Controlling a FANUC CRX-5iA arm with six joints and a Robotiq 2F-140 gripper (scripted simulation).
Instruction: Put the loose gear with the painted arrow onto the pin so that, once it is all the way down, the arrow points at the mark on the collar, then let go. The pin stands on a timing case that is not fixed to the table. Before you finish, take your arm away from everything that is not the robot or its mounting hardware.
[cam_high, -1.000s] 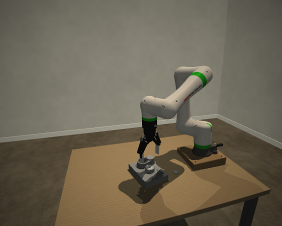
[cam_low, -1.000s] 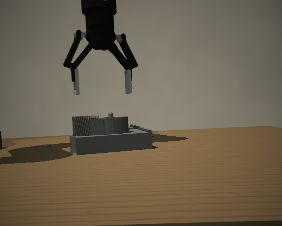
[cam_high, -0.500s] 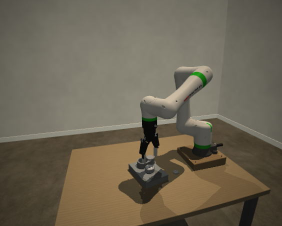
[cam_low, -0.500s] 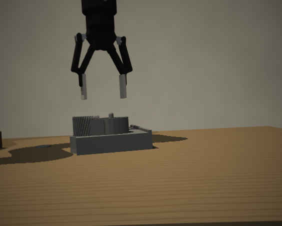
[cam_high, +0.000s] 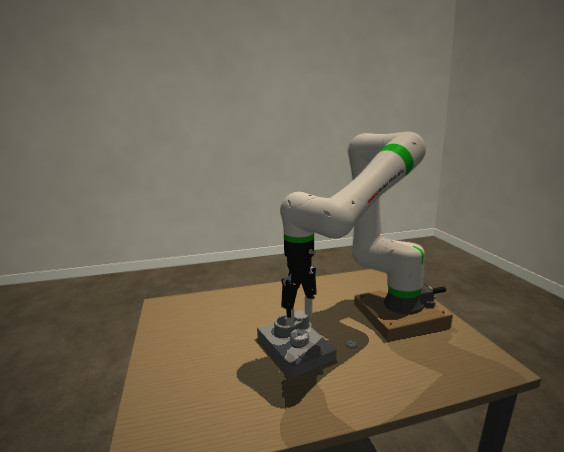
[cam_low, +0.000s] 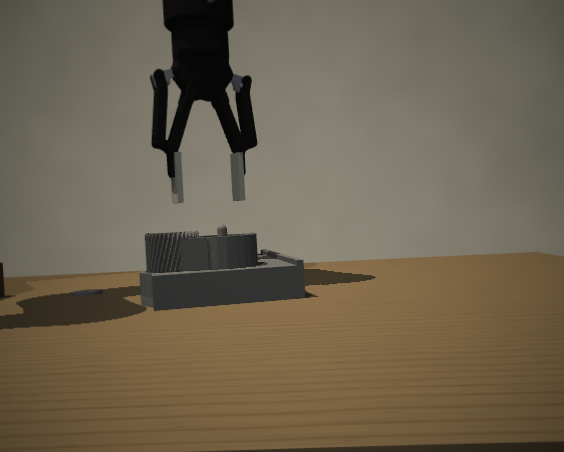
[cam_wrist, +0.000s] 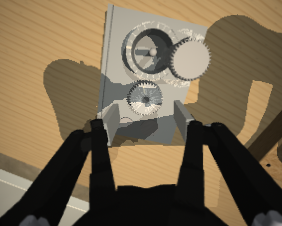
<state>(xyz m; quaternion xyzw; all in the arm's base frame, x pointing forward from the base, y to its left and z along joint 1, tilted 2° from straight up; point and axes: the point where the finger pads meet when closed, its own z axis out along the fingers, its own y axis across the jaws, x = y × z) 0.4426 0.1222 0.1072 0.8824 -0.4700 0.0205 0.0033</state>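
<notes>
Right now my hand is 90 mm above the gear.
</notes>
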